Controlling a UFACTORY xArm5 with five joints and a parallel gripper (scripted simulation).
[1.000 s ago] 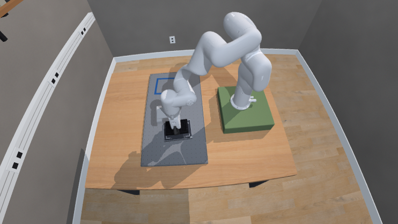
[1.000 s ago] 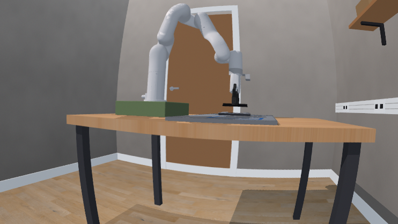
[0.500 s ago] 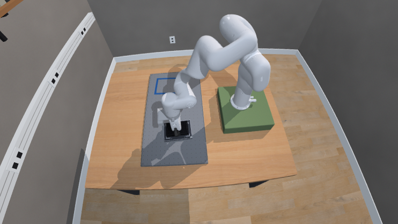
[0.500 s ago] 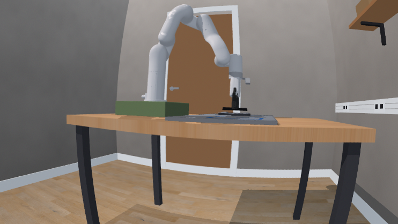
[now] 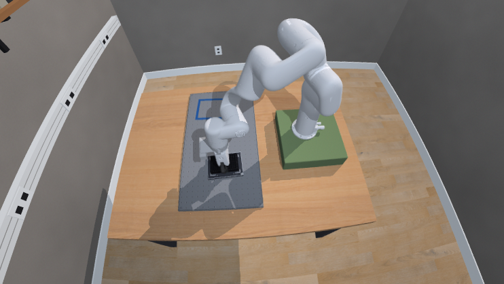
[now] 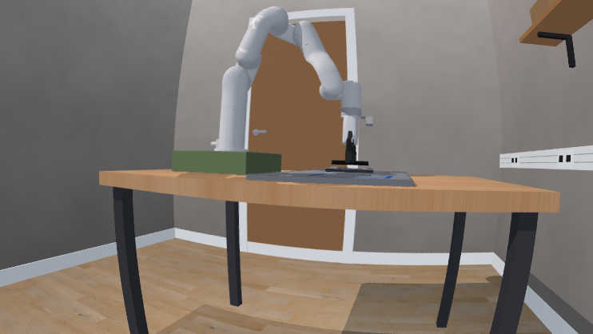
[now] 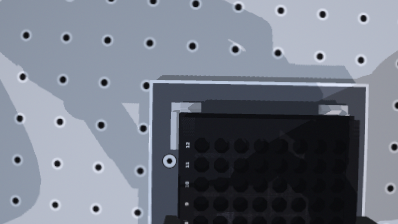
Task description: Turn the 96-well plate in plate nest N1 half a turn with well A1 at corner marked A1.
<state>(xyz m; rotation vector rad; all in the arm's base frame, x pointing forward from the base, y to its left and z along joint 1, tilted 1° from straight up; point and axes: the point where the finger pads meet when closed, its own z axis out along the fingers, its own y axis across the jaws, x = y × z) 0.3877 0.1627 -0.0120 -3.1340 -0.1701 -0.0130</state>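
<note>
Right now my hand is 1 cm above the black 96-well plate. The rest, counted from my hand: plate nest N1: 4 cm below.
</note>
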